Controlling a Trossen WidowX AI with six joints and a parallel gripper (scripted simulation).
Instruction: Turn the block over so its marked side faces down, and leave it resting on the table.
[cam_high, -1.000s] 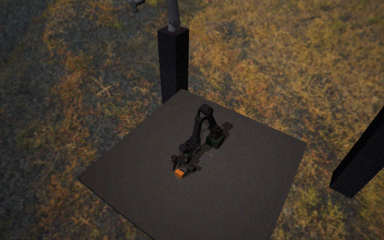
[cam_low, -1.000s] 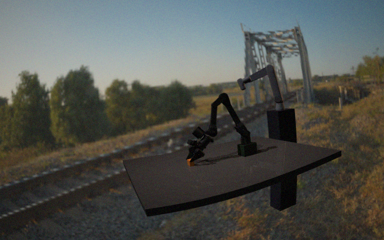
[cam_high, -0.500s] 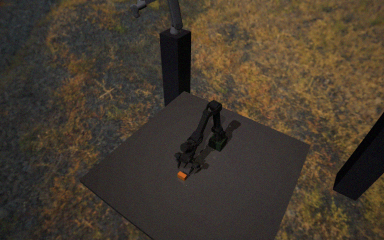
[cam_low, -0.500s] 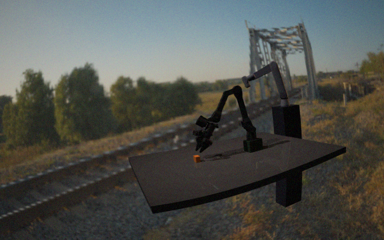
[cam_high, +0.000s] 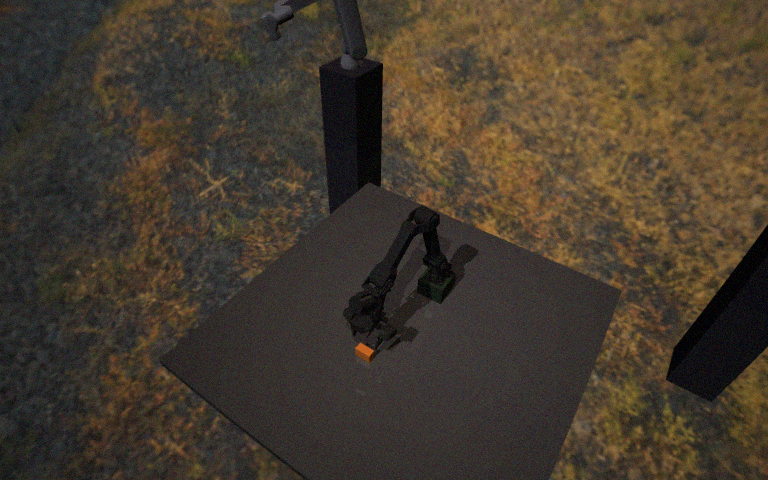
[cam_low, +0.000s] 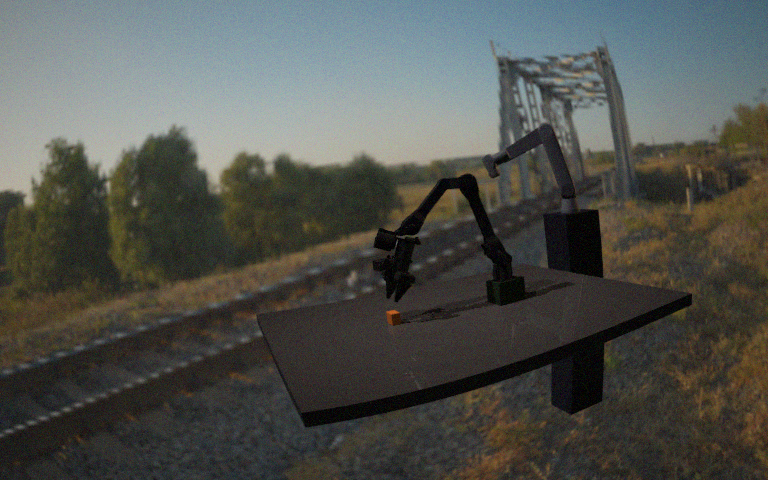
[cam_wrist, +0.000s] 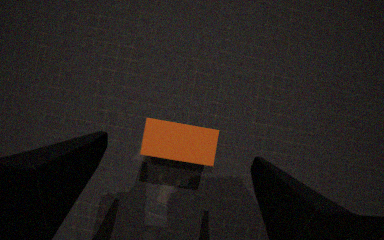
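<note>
Right now the orange block is 6 cm below my gripper tip and 1 cm behind it.
</note>
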